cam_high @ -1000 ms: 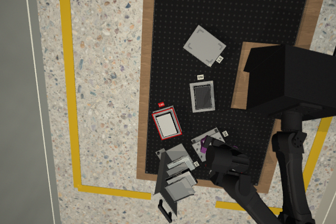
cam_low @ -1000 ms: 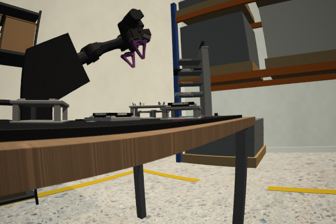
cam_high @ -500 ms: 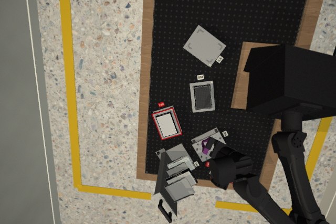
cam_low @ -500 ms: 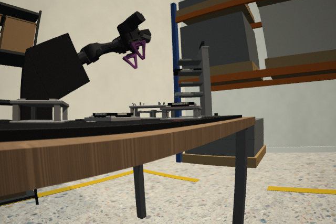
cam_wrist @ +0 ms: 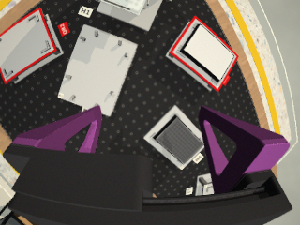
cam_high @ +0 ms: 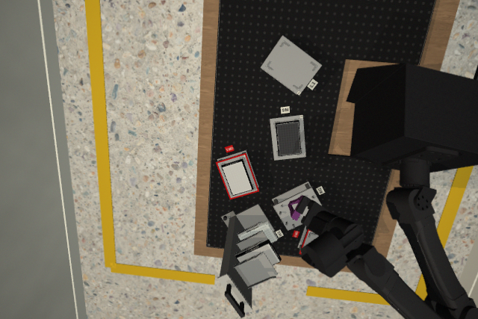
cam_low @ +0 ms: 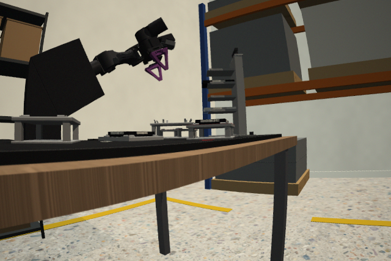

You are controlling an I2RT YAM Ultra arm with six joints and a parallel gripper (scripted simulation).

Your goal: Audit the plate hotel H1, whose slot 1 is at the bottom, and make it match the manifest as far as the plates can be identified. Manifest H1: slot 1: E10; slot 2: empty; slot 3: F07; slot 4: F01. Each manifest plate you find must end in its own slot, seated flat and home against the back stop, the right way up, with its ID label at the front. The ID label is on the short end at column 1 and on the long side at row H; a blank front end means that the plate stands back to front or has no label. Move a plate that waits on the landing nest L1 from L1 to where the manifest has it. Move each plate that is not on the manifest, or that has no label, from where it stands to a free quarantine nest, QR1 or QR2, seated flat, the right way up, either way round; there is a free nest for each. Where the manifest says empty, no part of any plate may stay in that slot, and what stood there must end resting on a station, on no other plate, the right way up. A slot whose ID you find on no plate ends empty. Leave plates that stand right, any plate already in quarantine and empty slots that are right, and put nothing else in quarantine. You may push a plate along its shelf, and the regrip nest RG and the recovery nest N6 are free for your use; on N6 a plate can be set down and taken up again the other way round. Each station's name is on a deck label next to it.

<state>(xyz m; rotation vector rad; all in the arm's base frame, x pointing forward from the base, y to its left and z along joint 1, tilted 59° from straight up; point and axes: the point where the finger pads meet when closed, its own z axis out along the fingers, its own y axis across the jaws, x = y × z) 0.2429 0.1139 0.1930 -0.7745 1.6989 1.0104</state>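
Right now my hand is 50 mm past the regrip nest RG, 90 mm to the right of it and 180 mm above it. Round my hand: recovery nest N6: 50 mm ahead, 160 mm to the right, 230 mm below; white well plate: 90 mm ahead, 210 mm to the left, 130 mm below; quarantine nest QR1: 210 mm ahead, 10 mm to the left, 200 mm below.
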